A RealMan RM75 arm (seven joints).
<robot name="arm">
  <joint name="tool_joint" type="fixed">
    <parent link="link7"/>
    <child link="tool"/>
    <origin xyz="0 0 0"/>
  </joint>
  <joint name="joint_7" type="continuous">
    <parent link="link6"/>
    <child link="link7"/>
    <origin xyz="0 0 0.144"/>
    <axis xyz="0 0 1"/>
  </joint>
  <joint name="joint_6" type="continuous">
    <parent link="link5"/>
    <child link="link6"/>
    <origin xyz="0 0 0"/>
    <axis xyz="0 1 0"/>
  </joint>
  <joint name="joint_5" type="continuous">
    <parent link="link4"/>
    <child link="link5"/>
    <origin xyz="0 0 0.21"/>
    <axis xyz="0 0 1"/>
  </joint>
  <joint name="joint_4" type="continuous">
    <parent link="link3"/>
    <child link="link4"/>
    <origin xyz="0 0 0"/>
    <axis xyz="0 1 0"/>
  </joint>
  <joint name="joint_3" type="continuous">
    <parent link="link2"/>
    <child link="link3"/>
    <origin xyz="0 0 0.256"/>
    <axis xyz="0 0 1"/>
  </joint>
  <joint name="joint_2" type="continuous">
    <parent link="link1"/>
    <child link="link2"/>
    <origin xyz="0 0 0"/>
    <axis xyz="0 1 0"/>
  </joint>
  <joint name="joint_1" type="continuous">
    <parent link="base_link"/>
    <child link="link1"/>
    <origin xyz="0 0 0.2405"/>
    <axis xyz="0 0 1"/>
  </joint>
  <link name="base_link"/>
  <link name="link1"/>
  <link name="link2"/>
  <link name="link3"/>
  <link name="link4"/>
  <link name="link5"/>
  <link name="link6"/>
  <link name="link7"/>
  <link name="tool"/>
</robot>
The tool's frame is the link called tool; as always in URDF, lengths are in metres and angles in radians. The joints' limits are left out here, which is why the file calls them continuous.
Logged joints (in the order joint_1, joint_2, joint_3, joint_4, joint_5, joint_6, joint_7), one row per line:
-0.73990 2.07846 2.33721 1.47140 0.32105 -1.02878 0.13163
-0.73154 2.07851 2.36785 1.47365 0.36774 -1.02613 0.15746
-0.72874 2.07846 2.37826 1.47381 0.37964 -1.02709 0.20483
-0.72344 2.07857 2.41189 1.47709 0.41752 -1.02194 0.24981
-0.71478 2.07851 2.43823 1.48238 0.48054 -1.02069 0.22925
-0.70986 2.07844 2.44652 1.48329 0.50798 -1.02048 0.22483
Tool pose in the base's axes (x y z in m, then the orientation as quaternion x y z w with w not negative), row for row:
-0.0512 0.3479 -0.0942 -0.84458 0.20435 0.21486 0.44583
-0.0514 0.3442 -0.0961 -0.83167 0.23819 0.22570 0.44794
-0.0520 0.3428 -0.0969 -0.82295 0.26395 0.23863 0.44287
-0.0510 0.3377 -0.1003 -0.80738 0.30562 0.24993 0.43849
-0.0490 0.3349 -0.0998 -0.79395 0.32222 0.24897 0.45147
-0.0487 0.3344 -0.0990 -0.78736 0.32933 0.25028 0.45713
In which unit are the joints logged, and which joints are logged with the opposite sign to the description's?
The joints are logged in radians. Opposite sign: joint_2.
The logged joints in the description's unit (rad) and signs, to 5 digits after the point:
-0.73990 -2.07846 2.33721 1.47140 0.32105 -1.02878 0.13163
-0.73154 -2.07851 2.36785 1.47365 0.36774 -1.02613 0.15746
-0.72874 -2.07846 2.37826 1.47381 0.37964 -1.02709 0.20483
-0.72344 -2.07857 2.41189 1.47709 0.41752 -1.02194 0.24981
-0.71478 -2.07851 2.43823 1.48238 0.48054 -1.02069 0.22925
-0.70986 -2.07844 2.44652 1.48329 0.50798 -1.02048 0.22483

